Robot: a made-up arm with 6 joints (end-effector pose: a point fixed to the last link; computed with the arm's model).
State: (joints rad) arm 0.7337 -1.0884 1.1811 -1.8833 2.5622 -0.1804
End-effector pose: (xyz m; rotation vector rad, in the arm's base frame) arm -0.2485 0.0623 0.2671 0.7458 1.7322 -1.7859
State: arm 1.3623 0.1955 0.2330 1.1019 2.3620 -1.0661
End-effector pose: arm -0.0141 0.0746 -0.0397 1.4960 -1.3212 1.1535
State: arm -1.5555 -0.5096 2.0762 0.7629 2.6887 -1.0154
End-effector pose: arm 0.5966 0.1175 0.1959 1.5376 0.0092 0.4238
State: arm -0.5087 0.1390 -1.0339 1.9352 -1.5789 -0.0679
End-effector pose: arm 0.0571 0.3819 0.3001 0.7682 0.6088 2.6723
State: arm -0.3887 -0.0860 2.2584 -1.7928 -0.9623 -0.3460
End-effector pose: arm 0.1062 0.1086 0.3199 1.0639 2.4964 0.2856
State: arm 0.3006 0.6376 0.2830 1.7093 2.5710 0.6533
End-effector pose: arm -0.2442 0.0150 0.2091 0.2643 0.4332 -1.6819
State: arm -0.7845 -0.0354 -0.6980 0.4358 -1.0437 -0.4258
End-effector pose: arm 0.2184 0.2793 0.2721 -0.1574 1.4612 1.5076
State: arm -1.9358 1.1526 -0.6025 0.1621 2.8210 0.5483
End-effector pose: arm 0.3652 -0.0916 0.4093 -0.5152 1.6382 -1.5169
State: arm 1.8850 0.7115 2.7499 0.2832 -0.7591 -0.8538
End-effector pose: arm 0.0467 0.2476 -0.1587 1.0049 -0.0908 2.1720
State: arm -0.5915 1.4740 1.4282 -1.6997 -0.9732 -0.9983
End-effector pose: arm 0.0866 0.0251 0.3338 1.4061 1.8572 -1.9873
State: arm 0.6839 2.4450 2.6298 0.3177 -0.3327 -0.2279
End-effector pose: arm -0.2244 -0.1084 0.0109 0.9266 0.1107 -0.6594
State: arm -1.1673 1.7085 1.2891 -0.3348 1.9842 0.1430
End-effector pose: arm 0.4091 0.1516 0.2279 0.0692 1.1947 1.9915
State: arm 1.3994 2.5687 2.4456 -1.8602 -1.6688 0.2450
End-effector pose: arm -0.1512 -0.0754 0.0116 0.0461 1.7600 -1.6782
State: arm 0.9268 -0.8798 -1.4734 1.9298 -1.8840 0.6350
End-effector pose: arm -0.3671 0.2136 0.2539 -0.2100 -2.4581 1.9365
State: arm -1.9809 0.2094 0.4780 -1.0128 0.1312 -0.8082
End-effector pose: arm 0.4684 0.1672 0.1595 0.2133 0.7817 1.4859
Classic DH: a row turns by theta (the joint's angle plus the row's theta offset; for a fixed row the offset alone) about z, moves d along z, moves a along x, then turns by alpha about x. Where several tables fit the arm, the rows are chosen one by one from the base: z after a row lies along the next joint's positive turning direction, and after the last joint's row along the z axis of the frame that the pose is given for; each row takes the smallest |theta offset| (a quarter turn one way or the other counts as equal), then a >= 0, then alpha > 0; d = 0 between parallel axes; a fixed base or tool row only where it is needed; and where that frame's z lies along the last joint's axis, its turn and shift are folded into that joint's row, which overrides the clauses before.
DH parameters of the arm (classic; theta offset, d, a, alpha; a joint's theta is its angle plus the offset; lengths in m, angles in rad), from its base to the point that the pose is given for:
base (fixed): 0 0.0505 0.1518 1.5708
joint 1: 1.5038 -0.0356 0.2903 -1.8013
joint 2: 0.1388 0.3412 -0.0311 0.9508
joint 3: -0.1786 -0.206 -0.0907 -2.2809
joint 4: -0.2161 -0.0717 0.0236 -1.5708
joint 5: 0.5338 -0.1064 0.0606 -2.0336
joint 6: -0.4123 -0.1765 0.1185 -2.3902
tool (fixed): 1.4613 -0.0843 0 0

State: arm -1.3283 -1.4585 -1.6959 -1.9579 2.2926 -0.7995
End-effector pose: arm 0.4726 0.2294 0.4042 0.2590 -1.9156 -1.6026
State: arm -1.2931 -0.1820 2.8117 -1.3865 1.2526 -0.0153
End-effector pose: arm 0.4432 0.1940 0.4999 0.0035 -1.5004 2.7095
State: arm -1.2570 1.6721 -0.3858 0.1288 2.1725 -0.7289
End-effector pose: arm 0.3329 -0.1218 0.3326 0.5377 1.2629 -0.0879
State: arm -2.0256 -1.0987 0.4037 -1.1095 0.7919 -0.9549
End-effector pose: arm 0.5470 0.1626 0.0910 0.4947 0.1369 0.1882
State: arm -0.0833 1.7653 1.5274 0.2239 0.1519 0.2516
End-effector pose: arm -0.1396 0.1469 0.2068 2.2051 0.5753 -1.4542
